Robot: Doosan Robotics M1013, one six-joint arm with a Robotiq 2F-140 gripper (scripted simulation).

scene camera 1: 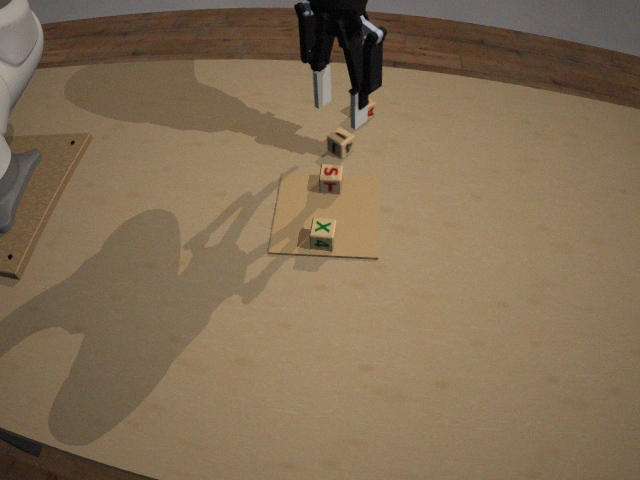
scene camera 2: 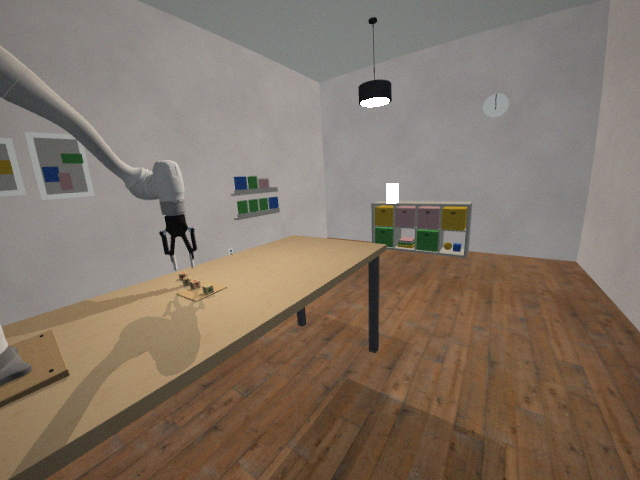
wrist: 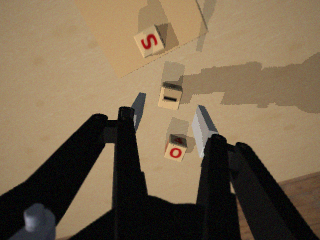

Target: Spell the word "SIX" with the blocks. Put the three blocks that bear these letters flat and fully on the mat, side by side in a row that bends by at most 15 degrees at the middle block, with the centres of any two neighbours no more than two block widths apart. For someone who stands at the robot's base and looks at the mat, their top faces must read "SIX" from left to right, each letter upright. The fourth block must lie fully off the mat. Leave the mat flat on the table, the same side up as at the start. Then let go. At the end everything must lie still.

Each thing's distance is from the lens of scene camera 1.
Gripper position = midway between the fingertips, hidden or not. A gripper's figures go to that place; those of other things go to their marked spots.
my gripper (scene camera 1: 340, 113): 0.78 m
tan mat (scene camera 1: 357, 209): 0.74 m
